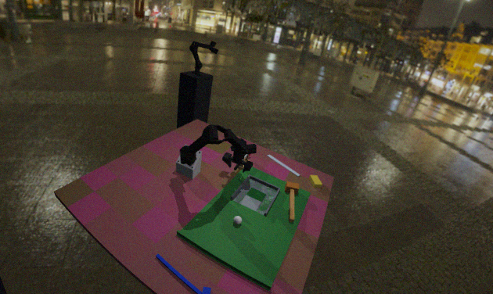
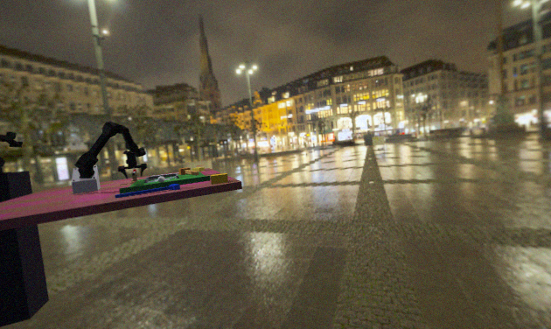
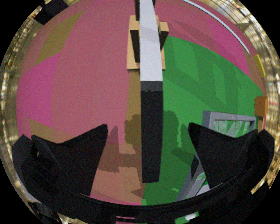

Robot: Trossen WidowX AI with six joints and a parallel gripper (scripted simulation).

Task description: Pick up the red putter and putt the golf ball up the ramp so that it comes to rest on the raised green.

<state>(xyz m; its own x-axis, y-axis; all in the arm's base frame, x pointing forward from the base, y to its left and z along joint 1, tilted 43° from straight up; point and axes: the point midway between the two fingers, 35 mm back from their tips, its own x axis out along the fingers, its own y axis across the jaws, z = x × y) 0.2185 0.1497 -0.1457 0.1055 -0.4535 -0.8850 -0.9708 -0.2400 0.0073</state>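
Now: gripper tip 11 cm to the right of the red putter, 3 cm below it and 3 cm past it. The rest, counted from my gripper tip: green mat (27 cm ahead, 21 cm to the right, 3 cm below); then white rod (34 cm to the left, 20 cm ahead, 3 cm below); then wooden stand (13 cm to the left, 3 cm behind).
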